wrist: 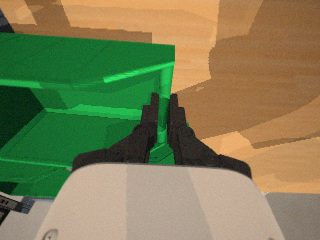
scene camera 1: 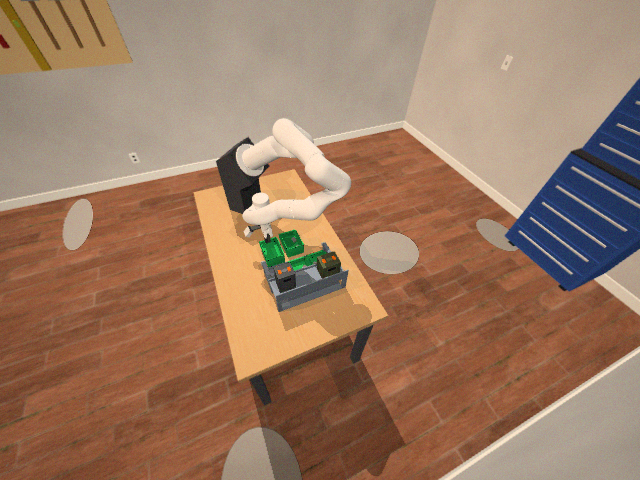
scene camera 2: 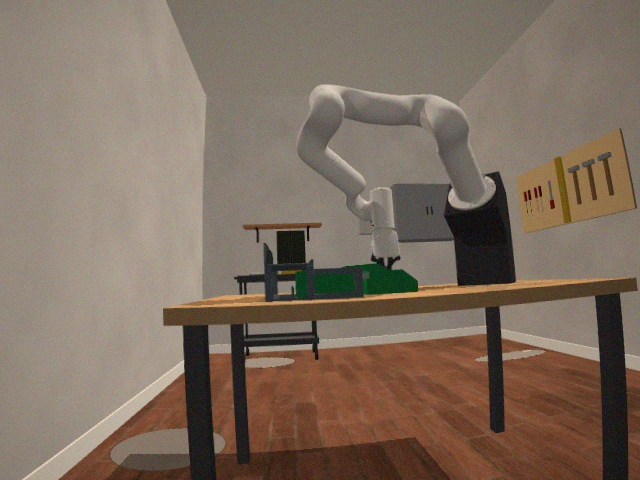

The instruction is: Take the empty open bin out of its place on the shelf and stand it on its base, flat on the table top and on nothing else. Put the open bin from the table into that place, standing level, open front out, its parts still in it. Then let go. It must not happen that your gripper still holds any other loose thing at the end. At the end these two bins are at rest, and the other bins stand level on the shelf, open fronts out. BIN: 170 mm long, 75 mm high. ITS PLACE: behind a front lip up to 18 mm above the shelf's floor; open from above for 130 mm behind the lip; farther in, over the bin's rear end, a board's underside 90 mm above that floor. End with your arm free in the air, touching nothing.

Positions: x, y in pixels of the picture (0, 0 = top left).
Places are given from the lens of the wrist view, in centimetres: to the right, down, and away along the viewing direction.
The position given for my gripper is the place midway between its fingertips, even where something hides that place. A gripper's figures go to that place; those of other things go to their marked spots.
my gripper (wrist: 163, 104): 0, -2, 14
green bin (wrist: 73, 95): -10, -3, 16
